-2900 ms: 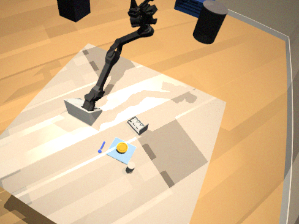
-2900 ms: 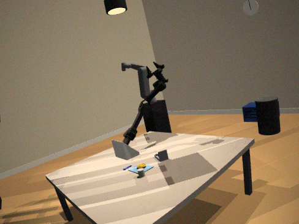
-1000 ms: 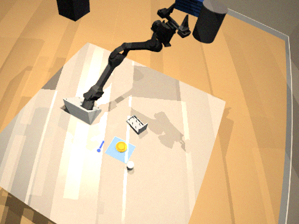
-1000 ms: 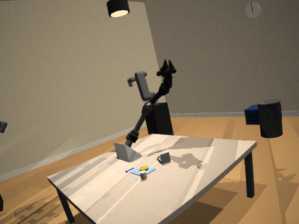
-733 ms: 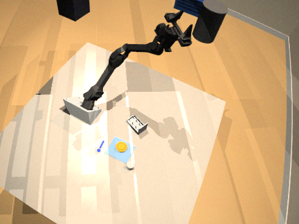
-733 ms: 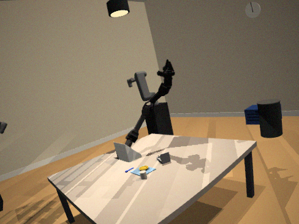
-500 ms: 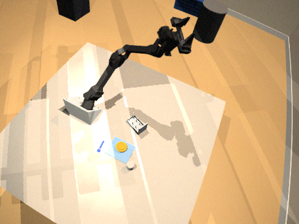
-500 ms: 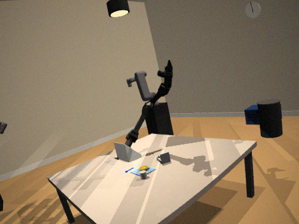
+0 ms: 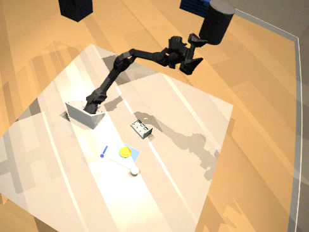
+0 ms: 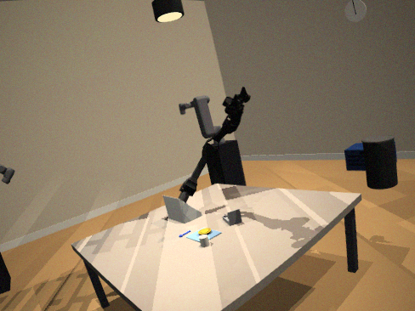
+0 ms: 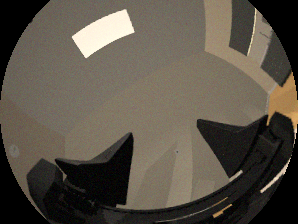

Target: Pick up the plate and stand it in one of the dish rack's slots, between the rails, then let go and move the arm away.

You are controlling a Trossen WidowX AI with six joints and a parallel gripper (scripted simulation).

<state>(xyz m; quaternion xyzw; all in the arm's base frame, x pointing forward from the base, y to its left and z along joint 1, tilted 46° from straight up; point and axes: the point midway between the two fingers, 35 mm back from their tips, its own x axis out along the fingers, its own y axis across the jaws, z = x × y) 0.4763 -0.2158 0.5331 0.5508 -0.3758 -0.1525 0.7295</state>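
The yellow plate is 680 mm below my gripper tip, 290 mm to the right of it and 170 mm behind it. Round my gripper tip: white cup (670 mm below, 370 mm to the right, 60 mm behind); then light blue mat (690 mm below, 300 mm to the right, 160 mm behind); then grey dish rack (670 mm below, 170 mm behind, 100 mm to the right).
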